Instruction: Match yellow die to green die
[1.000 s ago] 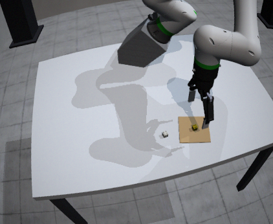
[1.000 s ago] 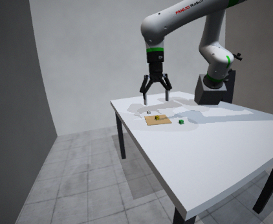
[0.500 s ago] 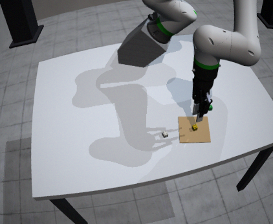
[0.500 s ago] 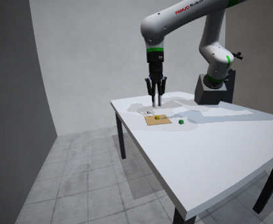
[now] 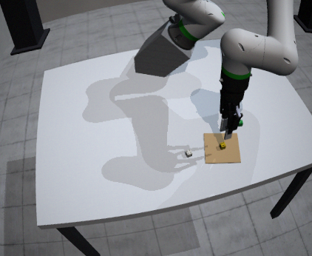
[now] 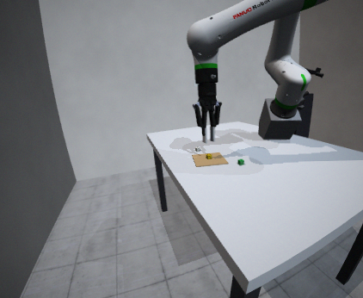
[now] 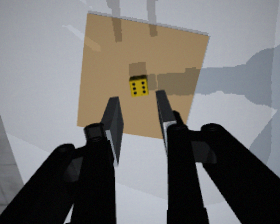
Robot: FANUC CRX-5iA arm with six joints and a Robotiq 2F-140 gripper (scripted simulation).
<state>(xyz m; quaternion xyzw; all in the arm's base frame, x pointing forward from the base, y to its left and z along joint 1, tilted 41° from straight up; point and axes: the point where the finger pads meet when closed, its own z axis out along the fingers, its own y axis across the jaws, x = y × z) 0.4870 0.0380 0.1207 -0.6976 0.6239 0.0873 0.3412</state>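
My gripper is now 10 cm above the yellow die. Round my hand: white die: 14 cm to the right, 11 cm below, 2 cm ahead; then green die: 11 cm below, 11 cm behind, 10 cm to the left; then tan mat: 11 cm below.
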